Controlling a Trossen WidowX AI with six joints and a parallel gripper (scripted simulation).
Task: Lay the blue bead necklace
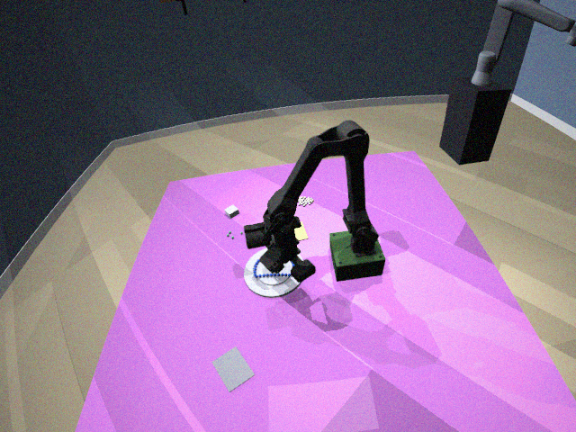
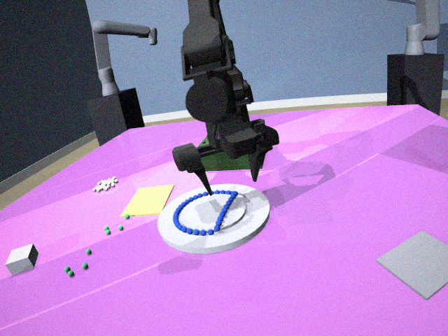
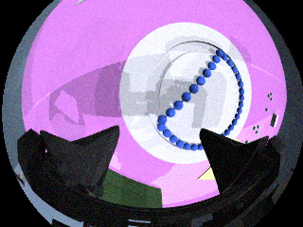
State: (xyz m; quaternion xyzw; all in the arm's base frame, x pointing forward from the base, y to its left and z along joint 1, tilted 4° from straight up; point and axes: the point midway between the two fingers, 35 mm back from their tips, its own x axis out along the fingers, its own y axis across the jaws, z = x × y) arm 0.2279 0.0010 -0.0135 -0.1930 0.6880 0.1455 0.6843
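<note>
Now: the round white bead board 60 mm ahead of my gripper tip, 30 mm to the right of it and 10 mm below it. The rest, counted from my gripper tip: yellow sheet (190 mm to the right, 20 mm below, 10 mm behind); then grey tile (270 mm to the left, 200 mm ahead, 20 mm below); then cube (360 mm to the right, 200 mm ahead, 10 mm below).
</note>
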